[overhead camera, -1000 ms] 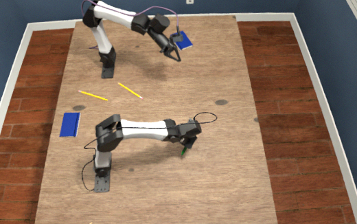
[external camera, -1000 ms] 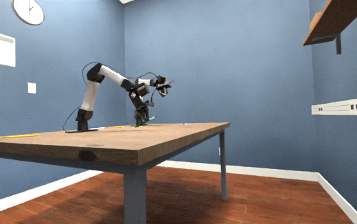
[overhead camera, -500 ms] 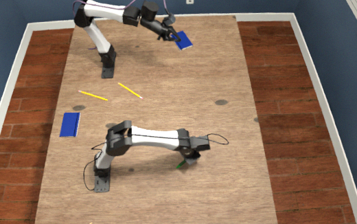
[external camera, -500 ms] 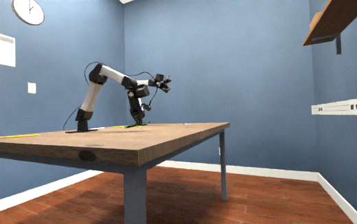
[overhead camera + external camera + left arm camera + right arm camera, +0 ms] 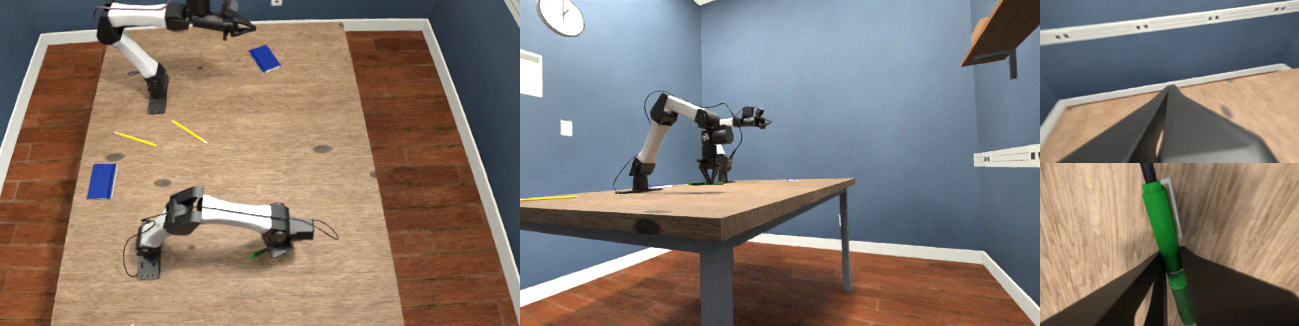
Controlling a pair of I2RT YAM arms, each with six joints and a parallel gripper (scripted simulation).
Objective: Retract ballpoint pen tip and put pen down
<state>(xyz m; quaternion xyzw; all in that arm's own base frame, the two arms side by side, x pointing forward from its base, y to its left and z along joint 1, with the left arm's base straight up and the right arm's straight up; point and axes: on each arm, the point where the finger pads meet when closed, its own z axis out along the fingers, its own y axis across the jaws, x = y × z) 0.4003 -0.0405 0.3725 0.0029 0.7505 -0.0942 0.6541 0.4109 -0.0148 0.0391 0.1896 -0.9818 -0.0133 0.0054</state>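
Observation:
Right now my right hand is 10 mm past the green ballpoint pen.

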